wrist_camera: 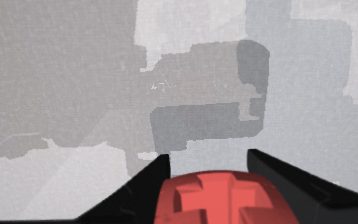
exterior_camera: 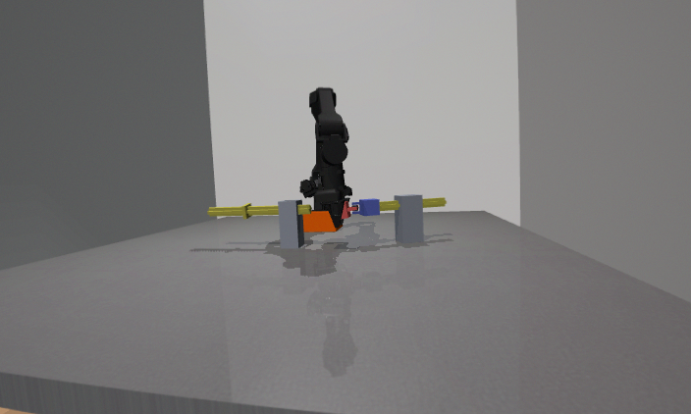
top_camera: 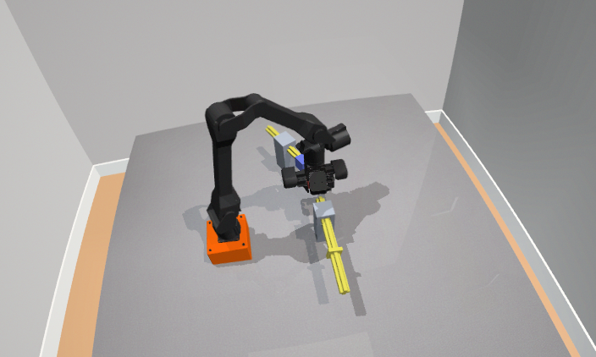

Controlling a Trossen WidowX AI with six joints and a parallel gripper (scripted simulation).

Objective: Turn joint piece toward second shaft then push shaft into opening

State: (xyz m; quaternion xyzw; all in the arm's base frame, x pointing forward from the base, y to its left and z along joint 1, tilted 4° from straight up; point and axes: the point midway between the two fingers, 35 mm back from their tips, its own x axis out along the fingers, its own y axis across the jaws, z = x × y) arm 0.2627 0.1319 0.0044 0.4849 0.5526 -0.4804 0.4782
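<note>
My gripper tip is 1 cm to the right of the red square joint piece and 4 cm below it.
</note>
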